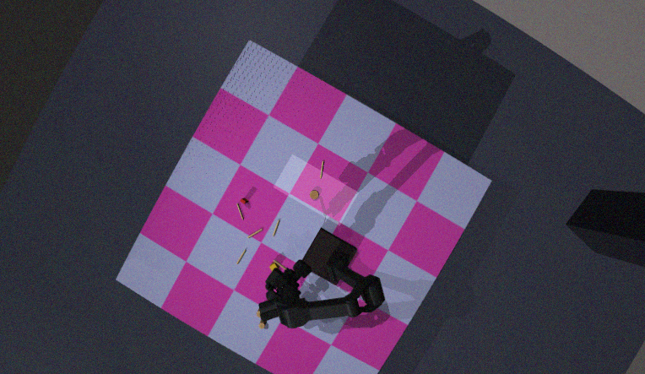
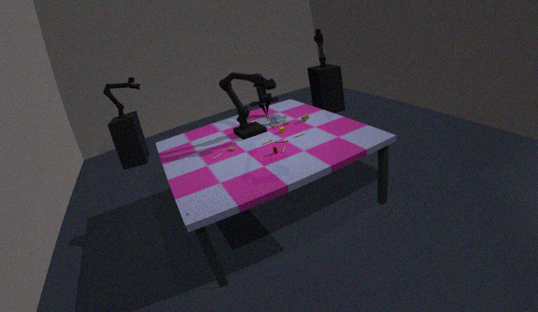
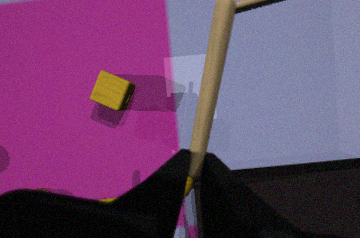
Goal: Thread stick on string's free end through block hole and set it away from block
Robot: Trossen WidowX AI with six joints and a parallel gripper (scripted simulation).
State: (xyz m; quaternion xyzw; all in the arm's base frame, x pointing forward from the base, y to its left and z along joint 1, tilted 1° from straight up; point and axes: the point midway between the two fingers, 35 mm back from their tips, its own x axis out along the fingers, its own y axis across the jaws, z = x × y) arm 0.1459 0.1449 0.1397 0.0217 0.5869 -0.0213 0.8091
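Right now my gripper tip is 10 mm short of the thin wooden stick and 10 mm below it. Also, from my gripper tip: round wooden button (100 mm behind, 160 mm to the left, 130 mm below); then red object (330 mm ahead, 60 mm to the right, 120 mm below); then yellow wooden block (30 mm ahead, 80 mm to the left, 120 mm below).
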